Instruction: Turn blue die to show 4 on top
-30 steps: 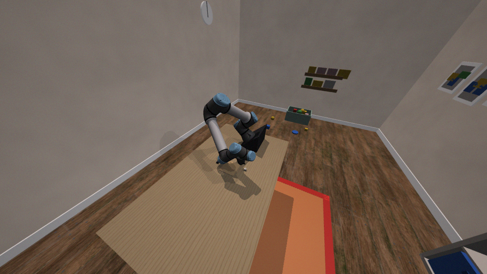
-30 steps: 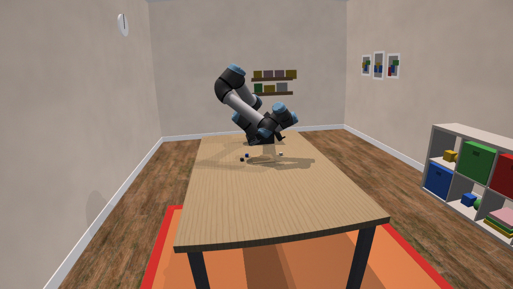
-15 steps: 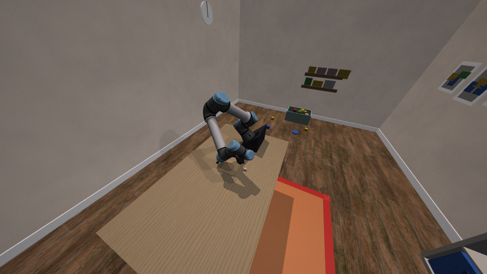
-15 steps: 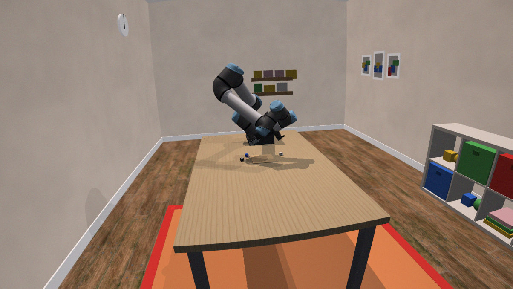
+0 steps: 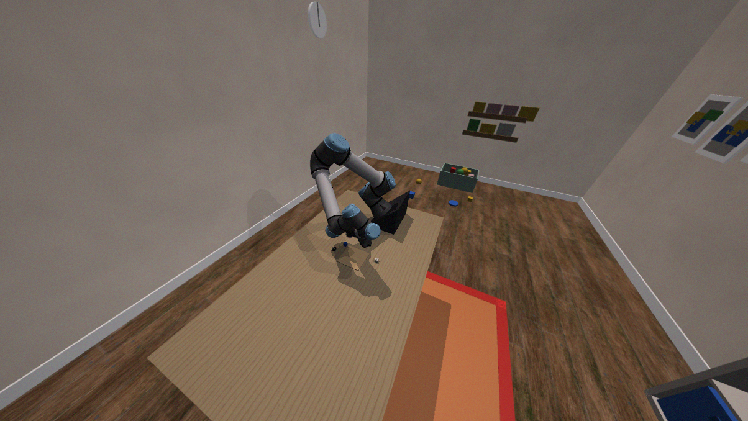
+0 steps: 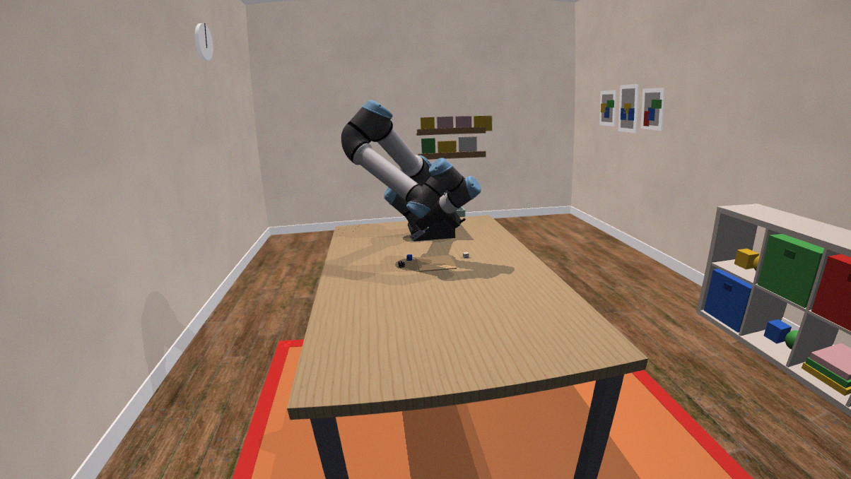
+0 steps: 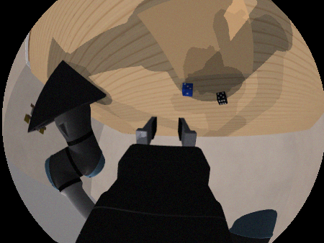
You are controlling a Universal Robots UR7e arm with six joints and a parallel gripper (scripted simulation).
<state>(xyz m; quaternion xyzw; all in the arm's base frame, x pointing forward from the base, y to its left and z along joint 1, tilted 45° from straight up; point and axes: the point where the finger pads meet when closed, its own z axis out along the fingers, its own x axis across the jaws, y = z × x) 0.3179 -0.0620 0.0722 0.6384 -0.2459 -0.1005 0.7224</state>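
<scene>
Now: hand 90 mm above the blue die, 30 mm to the left of it and 10 mm short of it. From my hand the other things lie so: tan mat 100 mm below, 80 mm ahead, 60 mm to the left; then white die 190 mm to the left, 90 mm below, 50 mm ahead; then black die 90 mm below, 80 mm to the right, 70 mm ahead.
</scene>
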